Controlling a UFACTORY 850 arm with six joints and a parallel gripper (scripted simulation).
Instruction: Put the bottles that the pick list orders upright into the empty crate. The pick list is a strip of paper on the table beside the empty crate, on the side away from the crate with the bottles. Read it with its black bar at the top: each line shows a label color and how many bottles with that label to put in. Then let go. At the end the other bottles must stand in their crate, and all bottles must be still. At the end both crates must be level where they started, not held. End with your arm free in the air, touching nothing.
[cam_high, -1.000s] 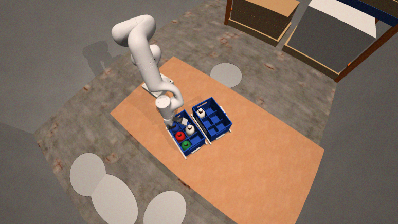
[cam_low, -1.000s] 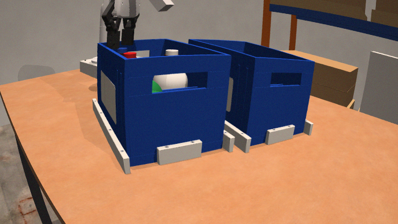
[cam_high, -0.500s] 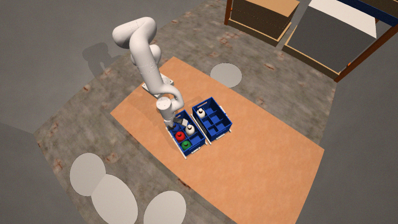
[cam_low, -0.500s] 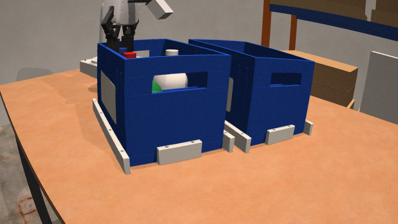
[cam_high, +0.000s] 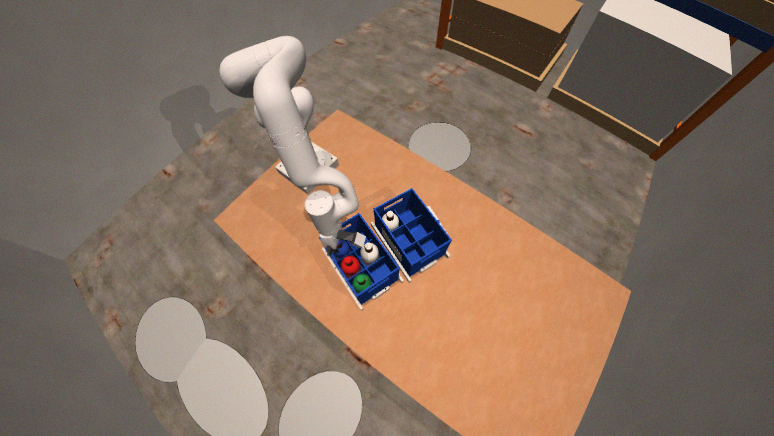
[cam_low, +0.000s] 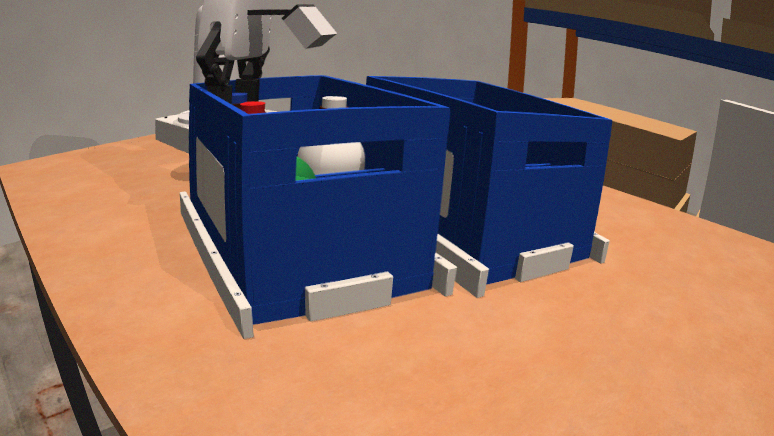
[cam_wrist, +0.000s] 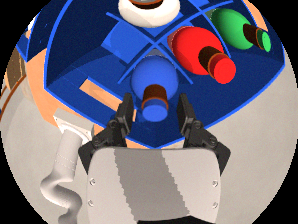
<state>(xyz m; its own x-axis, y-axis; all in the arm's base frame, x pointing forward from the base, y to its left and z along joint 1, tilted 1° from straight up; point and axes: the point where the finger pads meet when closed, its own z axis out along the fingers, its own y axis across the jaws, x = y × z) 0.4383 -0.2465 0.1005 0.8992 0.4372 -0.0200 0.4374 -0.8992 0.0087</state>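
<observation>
Now: hand 70 mm above the blue-label bottle. The rest, counted from my hand: white-label bottle 110 mm ahead, 70 mm below, 60 mm to the left; green bottle 160 mm ahead, 70 mm below, 60 mm to the right; red bottle 80 mm ahead, 70 mm below, 30 mm to the right.
</observation>
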